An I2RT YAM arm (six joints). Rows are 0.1 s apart.
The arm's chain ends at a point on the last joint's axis. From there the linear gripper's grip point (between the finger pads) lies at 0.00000 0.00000 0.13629 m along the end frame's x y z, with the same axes.
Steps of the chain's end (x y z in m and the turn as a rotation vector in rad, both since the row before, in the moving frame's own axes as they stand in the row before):
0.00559, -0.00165, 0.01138, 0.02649, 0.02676, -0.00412
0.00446, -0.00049, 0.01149, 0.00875, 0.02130, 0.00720
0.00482, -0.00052, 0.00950, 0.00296, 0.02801, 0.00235
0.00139, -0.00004, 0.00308, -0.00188, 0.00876, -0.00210
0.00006, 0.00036, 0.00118, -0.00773, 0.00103, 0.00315
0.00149, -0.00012, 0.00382, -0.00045, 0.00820, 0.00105
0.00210, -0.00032, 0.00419, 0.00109, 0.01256, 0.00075
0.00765, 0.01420, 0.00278, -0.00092, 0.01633, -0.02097
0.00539, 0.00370, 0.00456, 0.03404, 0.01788, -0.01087
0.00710, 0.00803, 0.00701, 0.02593, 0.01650, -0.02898
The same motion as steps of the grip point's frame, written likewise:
0.00923, -0.00527, 0.01128, 0.02649, 0.02676, -0.00412
0.00737, -0.00167, 0.01145, 0.00875, 0.02130, 0.00720
0.00864, -0.00092, 0.00945, 0.00296, 0.02801, 0.00235
0.00258, 0.00021, 0.00307, -0.00188, 0.00876, -0.00210
0.00020, 0.00141, 0.00118, -0.00773, 0.00103, 0.00315
0.00261, -0.00006, 0.00382, -0.00045, 0.00820, 0.00105
0.00381, -0.00047, 0.00418, 0.00109, 0.01256, 0.00075
0.00988, 0.01430, 0.00276, -0.00092, 0.01633, -0.02097
0.00780, -0.00095, 0.00446, 0.03404, 0.01788, -0.01087
0.00930, 0.00446, 0.00695, 0.02593, 0.01650, -0.02898

